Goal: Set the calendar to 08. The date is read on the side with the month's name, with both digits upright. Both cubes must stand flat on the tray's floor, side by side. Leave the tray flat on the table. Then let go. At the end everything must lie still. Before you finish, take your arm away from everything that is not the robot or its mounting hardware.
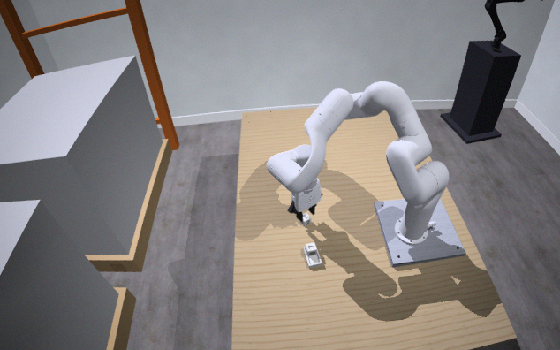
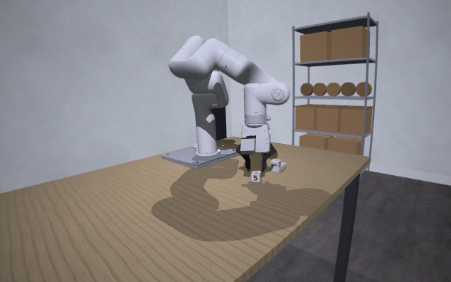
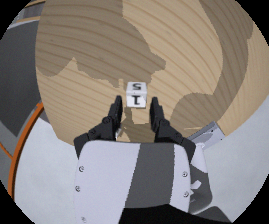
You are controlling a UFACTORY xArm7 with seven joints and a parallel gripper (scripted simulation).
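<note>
Right now my hand is 4 cm above the white digit cube. The rest, counted from my hand: white tray: 16 cm to the left, 5 cm below, 2 cm ahead.
</note>
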